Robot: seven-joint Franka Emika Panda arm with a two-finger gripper.
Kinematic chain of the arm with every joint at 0, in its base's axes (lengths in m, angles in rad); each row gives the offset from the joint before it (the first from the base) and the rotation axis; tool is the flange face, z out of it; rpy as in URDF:
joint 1: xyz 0 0 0.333 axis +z
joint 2: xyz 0 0 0 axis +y
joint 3: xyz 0 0 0.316 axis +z
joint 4: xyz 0.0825 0 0 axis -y
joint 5: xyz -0.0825 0 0.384 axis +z
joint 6: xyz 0 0 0 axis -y
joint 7: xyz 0.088 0 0 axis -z
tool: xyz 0 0 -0.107 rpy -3.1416 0 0
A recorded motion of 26 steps. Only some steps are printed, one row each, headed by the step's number.
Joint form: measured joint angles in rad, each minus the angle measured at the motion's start. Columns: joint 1, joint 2, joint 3, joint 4, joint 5, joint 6, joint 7.
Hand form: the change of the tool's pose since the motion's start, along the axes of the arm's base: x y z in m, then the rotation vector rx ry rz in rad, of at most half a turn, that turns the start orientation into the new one. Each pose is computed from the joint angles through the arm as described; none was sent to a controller.
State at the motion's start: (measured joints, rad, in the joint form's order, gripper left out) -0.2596 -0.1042 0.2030 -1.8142 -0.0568 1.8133 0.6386
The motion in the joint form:
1: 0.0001 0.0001 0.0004 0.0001 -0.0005 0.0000 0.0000
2: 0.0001 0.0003 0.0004 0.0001 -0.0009 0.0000 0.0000
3: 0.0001 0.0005 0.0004 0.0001 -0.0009 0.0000 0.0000
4: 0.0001 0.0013 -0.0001 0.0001 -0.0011 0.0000 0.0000
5: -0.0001 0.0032 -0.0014 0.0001 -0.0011 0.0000 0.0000
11: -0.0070 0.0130 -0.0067 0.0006 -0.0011 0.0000 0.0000
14: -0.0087 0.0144 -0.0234 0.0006 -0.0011 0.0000 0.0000
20: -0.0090 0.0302 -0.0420 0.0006 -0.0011 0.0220 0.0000
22: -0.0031 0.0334 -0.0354 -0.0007 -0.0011 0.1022 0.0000
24: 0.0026 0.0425 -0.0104 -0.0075 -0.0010 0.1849 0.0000
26: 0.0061 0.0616 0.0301 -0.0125 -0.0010 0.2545 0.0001
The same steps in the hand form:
1: 0.0000 0.0002 0.0000 -0.0005 0.0000 0.0006
2: 0.0001 0.0002 -0.0001 -0.0009 0.0003 0.0006
3: 0.0001 0.0002 -0.0002 -0.0008 0.0004 0.0006
4: 0.0003 -0.0002 -0.0006 -0.0007 0.0012 0.0002
5: 0.0007 -0.0011 -0.0016 -0.0001 0.0030 -0.0013
11: 0.0027 -0.0085 -0.0065 0.0029 0.0119 -0.0135
14: 0.0021 -0.0189 -0.0071 0.0048 0.0128 -0.0318
20: 0.0068 -0.0305 -0.0134 0.0087 0.0058 -0.0491
22: 0.0158 -0.0239 -0.0077 0.0037 -0.0695 -0.0307
24: 0.0262 -0.0068 -0.0074 0.0016 -0.1357 0.0057
26: 0.0371 0.0180 -0.0130 0.0056 -0.1811 0.0542

